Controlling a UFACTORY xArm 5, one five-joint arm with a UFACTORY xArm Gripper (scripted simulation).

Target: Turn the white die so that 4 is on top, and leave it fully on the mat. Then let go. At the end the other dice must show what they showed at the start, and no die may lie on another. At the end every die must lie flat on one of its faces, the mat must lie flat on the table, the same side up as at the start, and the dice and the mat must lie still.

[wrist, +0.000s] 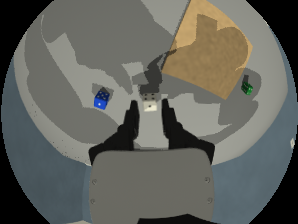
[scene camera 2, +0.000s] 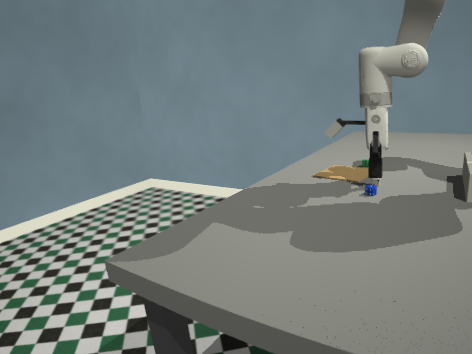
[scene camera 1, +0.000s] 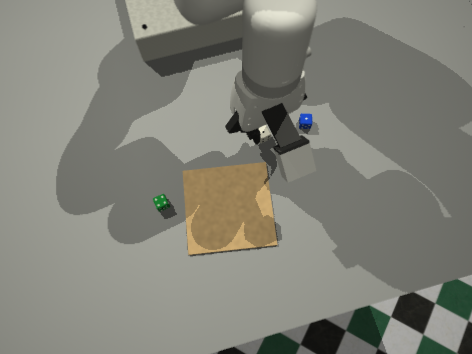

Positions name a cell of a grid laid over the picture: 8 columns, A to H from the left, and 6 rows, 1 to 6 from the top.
Scene:
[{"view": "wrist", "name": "my gripper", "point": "E3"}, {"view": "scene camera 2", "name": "my gripper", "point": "G3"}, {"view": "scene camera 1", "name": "my gripper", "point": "E3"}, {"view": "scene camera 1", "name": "tan mat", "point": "D4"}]

